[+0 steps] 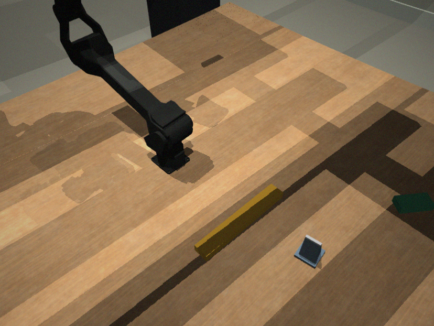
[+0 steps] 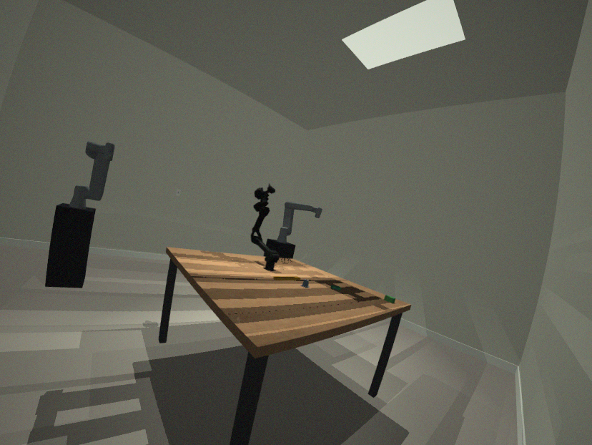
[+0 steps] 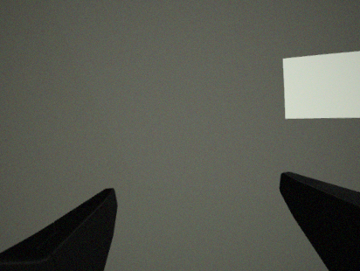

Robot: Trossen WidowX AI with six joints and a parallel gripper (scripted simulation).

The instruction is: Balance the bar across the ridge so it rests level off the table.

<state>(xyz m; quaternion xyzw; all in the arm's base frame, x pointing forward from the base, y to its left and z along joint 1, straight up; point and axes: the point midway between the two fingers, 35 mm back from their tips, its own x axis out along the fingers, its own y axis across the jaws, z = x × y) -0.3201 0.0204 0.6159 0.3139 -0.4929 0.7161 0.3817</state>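
The yellow bar lies 57 cm ahead of my gripper tip, 4 cm to the right of it and 64 cm below it.
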